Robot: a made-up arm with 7 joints. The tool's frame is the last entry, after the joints. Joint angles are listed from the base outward.
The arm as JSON. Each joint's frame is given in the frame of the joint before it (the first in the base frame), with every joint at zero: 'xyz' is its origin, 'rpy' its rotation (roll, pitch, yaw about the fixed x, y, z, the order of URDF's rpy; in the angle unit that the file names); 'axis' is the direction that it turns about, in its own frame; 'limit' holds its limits. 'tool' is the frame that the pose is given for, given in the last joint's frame.
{
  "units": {
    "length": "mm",
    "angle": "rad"
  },
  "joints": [
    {
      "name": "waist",
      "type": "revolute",
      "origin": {
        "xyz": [
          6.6,
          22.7,
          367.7
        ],
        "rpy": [
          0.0,
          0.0,
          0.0
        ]
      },
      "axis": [
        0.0,
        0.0,
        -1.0
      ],
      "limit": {
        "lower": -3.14,
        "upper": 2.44
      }
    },
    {
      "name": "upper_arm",
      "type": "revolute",
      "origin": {
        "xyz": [
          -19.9,
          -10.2,
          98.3
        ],
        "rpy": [
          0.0,
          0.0,
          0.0
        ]
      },
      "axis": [
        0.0,
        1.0,
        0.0
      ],
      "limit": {
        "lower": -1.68,
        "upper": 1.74
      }
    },
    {
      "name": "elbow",
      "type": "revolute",
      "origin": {
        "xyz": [
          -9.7,
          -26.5,
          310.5
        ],
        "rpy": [
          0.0,
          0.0,
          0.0
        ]
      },
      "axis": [
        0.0,
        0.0,
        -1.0
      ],
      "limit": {
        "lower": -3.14,
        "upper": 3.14
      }
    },
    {
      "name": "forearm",
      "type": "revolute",
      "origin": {
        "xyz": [
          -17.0,
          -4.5,
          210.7
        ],
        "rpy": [
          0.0,
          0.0,
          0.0
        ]
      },
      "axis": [
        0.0,
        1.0,
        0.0
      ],
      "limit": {
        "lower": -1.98,
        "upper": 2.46
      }
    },
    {
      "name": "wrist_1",
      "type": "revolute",
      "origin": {
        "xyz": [
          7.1,
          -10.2,
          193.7
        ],
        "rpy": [
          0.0,
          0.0,
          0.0
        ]
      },
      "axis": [
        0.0,
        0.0,
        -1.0
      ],
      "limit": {
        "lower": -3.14,
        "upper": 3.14
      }
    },
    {
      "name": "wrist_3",
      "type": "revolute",
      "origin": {
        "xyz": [
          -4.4,
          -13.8,
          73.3
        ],
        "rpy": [
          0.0,
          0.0,
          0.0
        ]
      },
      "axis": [
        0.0,
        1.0,
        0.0
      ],
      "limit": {
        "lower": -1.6,
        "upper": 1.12
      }
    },
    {
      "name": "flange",
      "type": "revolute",
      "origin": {
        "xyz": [
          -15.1,
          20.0,
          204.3
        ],
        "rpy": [
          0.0,
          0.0,
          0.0
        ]
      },
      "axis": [
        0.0,
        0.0,
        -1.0
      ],
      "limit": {
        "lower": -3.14,
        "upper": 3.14
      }
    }
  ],
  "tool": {
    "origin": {
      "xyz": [
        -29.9,
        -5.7,
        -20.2
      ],
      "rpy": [
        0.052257,
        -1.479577,
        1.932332
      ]
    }
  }
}
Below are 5 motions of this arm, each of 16 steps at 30 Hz.
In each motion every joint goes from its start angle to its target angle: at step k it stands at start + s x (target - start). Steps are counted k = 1, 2, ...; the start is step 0. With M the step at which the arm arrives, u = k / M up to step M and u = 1 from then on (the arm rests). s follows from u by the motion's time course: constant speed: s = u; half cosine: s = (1 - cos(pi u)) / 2; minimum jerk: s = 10 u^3 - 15 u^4 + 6 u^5.
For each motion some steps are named. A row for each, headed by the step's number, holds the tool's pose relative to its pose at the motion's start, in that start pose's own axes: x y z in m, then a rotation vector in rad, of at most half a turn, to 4 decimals.
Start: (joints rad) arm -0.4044 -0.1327 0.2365 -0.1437 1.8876 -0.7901 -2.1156
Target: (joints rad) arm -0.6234 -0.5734 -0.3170 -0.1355 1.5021 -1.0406 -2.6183
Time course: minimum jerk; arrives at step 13
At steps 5, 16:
5: -0.0600 0.1202 -0.0681 0.2739 0.2581 0.2042
16: -0.3285 0.3487 -0.2033 0.7332 1.0983 0.4865

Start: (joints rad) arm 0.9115 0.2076 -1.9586 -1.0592 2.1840 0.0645 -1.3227
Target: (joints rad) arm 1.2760 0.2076 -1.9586 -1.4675 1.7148 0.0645 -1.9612
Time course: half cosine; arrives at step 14
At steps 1, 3, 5, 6, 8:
1: 0.0001 0.0037 -0.0004 0.0118 0.0011 0.0080
3: 0.0004 0.0318 -0.0037 0.1033 0.0135 0.0691
5: -0.0031 0.0816 -0.0112 0.2711 0.0515 0.1761
6: -0.0074 0.1111 -0.0165 0.3745 0.0843 0.2383
8: -0.0219 0.1706 -0.0294 0.5951 0.1768 0.3588

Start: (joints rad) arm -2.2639 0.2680 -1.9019 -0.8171 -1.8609 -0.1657 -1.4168
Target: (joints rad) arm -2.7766 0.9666 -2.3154 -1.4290 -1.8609 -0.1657 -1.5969
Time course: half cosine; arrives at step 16
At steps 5, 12, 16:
5: 0.0166 -0.1696 -0.1308 0.1029 0.1315 -0.2574
12: -0.2444 -0.5776 -0.4714 0.1376 0.4296 -1.0241
16: -0.3523 -0.6448 -0.5142 0.0834 0.4768 -1.1966

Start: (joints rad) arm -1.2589 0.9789 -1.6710 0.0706 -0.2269 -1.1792 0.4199
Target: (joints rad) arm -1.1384 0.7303 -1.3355 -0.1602 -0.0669 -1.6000 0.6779
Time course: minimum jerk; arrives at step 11
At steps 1, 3, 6, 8, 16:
1: 0.0004 0.0010 -0.0023 -0.0018 0.0042 0.0042
3: 0.0056 0.0207 -0.0447 -0.0327 0.0810 0.0861
6: -0.0065 0.0988 -0.1983 -0.1048 0.3358 0.4249
8: -0.0380 0.1488 -0.2853 -0.1115 0.4666 0.6600
16: -0.0575 0.1707 -0.3207 -0.1036 0.5171 0.7699

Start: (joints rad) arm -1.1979 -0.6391 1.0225 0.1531 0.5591 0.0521 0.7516
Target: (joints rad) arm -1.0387 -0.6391 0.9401 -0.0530 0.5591 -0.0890 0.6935
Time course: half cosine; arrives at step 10
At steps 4, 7, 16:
4: -0.0159 0.0588 0.0389 -0.0071 -0.0830 0.1204
7: -0.0466 0.1348 0.0832 -0.0185 -0.1836 0.2810
16: -0.0643 0.1693 0.1010 -0.0246 -0.2271 0.3563

